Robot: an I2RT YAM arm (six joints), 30 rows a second.
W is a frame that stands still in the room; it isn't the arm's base.
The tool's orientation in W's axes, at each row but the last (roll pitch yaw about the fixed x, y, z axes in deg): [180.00, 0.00, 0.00]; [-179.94, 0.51, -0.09]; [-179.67, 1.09, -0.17]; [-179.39, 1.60, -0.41]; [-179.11, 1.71, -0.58]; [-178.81, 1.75, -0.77]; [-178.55, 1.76, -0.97]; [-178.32, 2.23, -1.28]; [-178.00, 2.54, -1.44]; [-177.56, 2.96, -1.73]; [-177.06, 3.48, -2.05]
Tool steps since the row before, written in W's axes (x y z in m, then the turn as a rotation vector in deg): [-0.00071, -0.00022, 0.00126, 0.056, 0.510, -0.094]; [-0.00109, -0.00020, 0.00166, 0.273, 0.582, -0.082]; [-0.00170, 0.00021, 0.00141, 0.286, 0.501, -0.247]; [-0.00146, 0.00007, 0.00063, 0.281, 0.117, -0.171]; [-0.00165, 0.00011, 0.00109, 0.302, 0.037, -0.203]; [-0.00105, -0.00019, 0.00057, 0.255, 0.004, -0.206]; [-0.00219, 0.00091, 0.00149, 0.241, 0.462, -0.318]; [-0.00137, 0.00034, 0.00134, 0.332, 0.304, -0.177]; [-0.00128, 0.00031, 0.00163, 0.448, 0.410, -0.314]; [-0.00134, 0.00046, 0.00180, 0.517, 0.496, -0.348]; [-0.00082, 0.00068, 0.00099, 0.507, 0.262, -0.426]
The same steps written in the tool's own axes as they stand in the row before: [-0.00071, 0.00022, -0.00126, 0.056, -0.510, 0.094]; [-0.00110, 0.00020, -0.00165, 0.273, -0.582, 0.080]; [-0.00173, -0.00021, -0.00138, 0.289, -0.500, 0.244]; [-0.00148, -0.00007, -0.00059, 0.285, -0.117, 0.164]; [-0.00168, -0.00011, -0.00104, 0.308, -0.037, 0.195]; [-0.00106, 0.00019, -0.00054, 0.261, -0.003, 0.198]; [-0.00225, -0.00091, -0.00140, 0.243, -0.458, 0.322]; [-0.00143, -0.00035, -0.00128, 0.332, -0.306, 0.173]; [-0.00136, -0.00033, -0.00156, 0.451, -0.411, 0.309]; [-0.00144, -0.00049, -0.00171, 0.519, -0.497, 0.343]; [-0.00090, -0.00070, -0.00090, 0.522, -0.259, 0.409]
